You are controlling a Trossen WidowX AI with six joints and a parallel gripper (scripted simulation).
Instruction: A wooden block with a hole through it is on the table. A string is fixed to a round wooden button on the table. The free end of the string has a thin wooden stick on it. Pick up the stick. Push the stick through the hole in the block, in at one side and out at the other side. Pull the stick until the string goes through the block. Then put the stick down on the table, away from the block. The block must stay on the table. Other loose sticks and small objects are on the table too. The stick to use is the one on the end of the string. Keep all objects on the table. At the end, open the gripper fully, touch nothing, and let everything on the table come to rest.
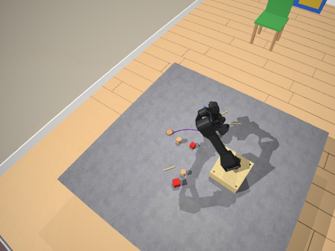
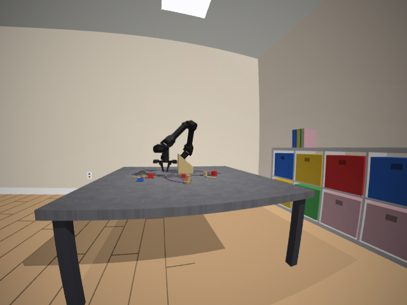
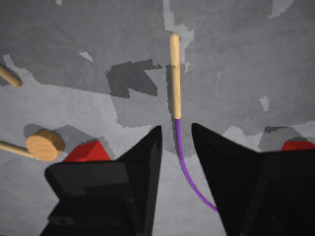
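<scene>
Now: gripper tip 20 mm past the stick on the string, 10 mm to the right of it and 30 mm above it. Round my gripper tip: blue piece: 140 mm ahead, 190 mm to the right, 20 mm below; wooden cylinder: 180 mm ahead, 140 mm to the left, 20 mm below; red wooden block: 80 mm ahead, 130 mm to the left, 20 mm below.
</scene>
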